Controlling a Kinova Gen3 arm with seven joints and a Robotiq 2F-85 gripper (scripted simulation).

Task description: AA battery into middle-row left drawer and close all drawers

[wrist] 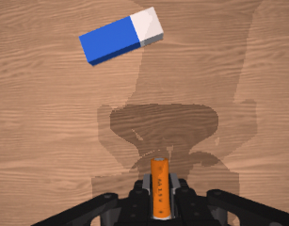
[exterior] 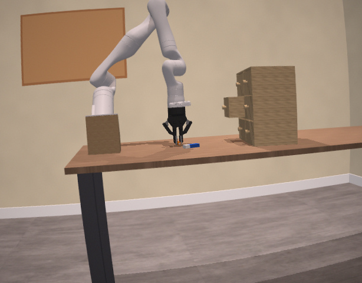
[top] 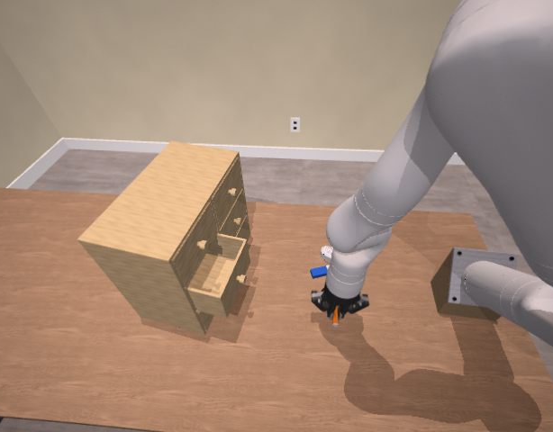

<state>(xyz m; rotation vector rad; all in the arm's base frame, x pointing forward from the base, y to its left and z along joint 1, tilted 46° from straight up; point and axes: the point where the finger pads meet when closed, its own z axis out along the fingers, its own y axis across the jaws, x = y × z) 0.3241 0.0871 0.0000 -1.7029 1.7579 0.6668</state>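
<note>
Right now the eraser is 20 mm ahead of my hand, 130 mm to the right of it and 10 mm below it. The rest, counted from my hand: orange AA battery (10 mm below).
</note>
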